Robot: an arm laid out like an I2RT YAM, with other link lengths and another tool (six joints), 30 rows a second.
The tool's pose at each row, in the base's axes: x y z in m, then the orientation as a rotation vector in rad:
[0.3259 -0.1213 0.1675 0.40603 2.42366 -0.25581]
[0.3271 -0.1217 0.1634 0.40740 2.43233 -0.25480]
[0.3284 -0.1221 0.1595 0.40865 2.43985 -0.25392]
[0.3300 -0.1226 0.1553 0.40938 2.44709 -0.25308]
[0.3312 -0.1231 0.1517 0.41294 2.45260 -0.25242]
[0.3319 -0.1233 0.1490 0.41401 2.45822 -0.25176]
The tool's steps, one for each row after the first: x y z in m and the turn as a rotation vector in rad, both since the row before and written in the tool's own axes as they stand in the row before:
[0.0017 0.0004 0.0039 0.00005 0.00874 -0.00047]
[0.0014 0.0004 0.0039 0.00006 0.00759 -0.00037]
[0.0013 0.0004 0.0043 -0.00006 0.00721 -0.00069]
[0.0012 0.0002 0.0036 0.00073 0.00608 0.00157]
[0.0011 0.0003 0.0026 0.00009 0.00570 -0.00019]

